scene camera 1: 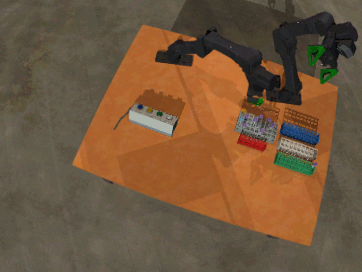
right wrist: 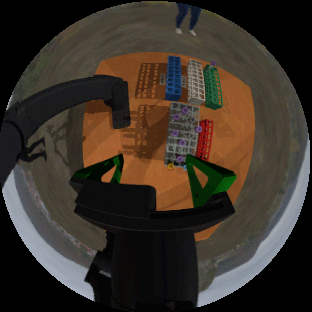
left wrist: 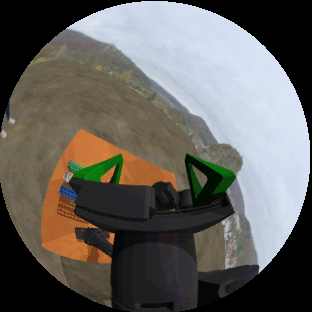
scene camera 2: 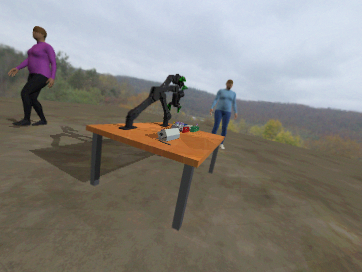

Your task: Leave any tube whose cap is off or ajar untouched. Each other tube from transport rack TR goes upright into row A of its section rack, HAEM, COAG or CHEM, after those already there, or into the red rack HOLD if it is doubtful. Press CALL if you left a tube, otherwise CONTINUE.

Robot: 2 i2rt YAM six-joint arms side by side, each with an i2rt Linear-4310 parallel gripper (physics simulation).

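Places are measured from the left arm's base along level axes (x right, y ahead, z up), in metres.
Where they show: left gripper, fingertip midpoint: (scene camera 1: 316, 75) (left wrist: 153, 156) (scene camera 2: 187, 84); right gripper, fingertip midpoint: (scene camera 1: 259, 95) (right wrist: 154, 156) (scene camera 2: 173, 111); left arm's base, origin of the base link: (scene camera 1: 283, 97) (right wrist: 120, 103) (left wrist: 91, 233) (scene camera 2: 165, 125); right arm's base, origin of the base link: (scene camera 1: 174, 58) (scene camera 2: 128, 128).
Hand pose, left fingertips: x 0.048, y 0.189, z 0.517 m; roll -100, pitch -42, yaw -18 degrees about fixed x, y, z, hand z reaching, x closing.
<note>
Each offset is from my left fingertips to the top centre of the thing. Level surfaces: height alone.
Grey transport rack TR @[dx +0.106, dy +0.016, dz -0.460 m] (scene camera 1: 271, 138) (right wrist: 173, 147) holds several purple-capped tubes, a yellow-capped tube @[dx +0.183, dy -0.034, dz -0.423 m] (right wrist: 170, 166) and a light-blue-capped one; cap seating is too small to judge. Red rack HOLD (scene camera 1: 251, 143) (right wrist: 205, 140) lies beside it. Blue @[dx -0.122, dy +0.022, dz -0.460 m] (scene camera 1: 300, 134) (right wrist: 173, 77), white @[dx -0.107, dy +0.104, dz -0.460 m] (scene camera 1: 297, 149) (right wrist: 196, 82) and green @[dx -0.094, dy +0.179, dz -0.460 m] (scene camera 1: 294, 164) (right wrist: 213, 87) section racks stand in a row; their labels are unreadable. A purple-capped tube @[dx -0.180, dy +0.187, dz -0.423 m] (scene camera 1: 314, 164) (right wrist: 213, 63) is at the green rack's far end. My right gripper (right wrist: 154, 156) is open, above and behind TR. My left gripper (scene camera 1: 321, 65) (left wrist: 153, 156) is open, high at the upper right.
A white button box @[dx +0.602, dy +0.038, dz -0.434 m] (scene camera 1: 151, 123) (scene camera 2: 169, 134) with blue, yellow, green and white buttons and a cable stands at the left of the table @[dz -0.517 m] (scene camera 1: 165, 185). My left arm's base (scene camera 1: 285, 96) (right wrist: 121, 117) is near TR. Two people stand off the table in scene camera 2.
</note>
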